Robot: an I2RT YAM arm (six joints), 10 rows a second.
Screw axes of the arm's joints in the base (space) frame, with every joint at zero. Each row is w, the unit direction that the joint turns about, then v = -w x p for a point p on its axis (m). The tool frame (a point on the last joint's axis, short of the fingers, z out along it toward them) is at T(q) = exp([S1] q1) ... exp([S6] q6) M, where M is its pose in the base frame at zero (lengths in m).
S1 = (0, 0, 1, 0.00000, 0.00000, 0.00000)
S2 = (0, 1, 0, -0.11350, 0.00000, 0.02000)
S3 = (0, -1, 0, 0.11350, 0.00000, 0.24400)
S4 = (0, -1, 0, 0.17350, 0.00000, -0.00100)
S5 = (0, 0, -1, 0.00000, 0.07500, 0.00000)
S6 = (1, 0, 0, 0.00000, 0.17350, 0.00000)
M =
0 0 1 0.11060
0 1 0 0.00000
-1 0 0 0.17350
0 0 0 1
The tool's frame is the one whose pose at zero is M.
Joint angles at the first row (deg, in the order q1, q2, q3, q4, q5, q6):
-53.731 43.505 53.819 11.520 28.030 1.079
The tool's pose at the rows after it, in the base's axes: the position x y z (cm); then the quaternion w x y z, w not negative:
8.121 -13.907 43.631 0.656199 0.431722 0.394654 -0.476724
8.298 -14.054 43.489 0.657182 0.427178 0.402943 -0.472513
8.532 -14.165 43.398 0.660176 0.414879 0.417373 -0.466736
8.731 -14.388 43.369 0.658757 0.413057 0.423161 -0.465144
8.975 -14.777 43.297 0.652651 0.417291 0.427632 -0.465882
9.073 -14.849 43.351 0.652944 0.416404 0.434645 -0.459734
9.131 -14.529 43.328 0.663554 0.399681 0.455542 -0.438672
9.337 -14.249 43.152 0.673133 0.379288 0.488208 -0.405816
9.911 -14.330 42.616 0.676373 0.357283 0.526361 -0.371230
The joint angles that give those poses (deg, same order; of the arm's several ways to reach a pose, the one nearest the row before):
-53.726 44.180 54.043 11.124 28.173 1.305
-53.734 44.470 53.967 10.907 27.119 1.332
-53.717 44.754 53.996 10.582 25.004 0.905
-53.708 45.355 54.259 10.396 24.550 0.804
-53.753 46.329 54.693 10.016 24.901 0.815
-53.782 46.607 55.227 8.939 24.104 1.259
-53.744 45.944 55.458 6.918 20.201 1.980
-53.708 45.476 55.911 3.667 14.782 3.091
-53.436 45.918 55.995 1.060 9.317 3.582

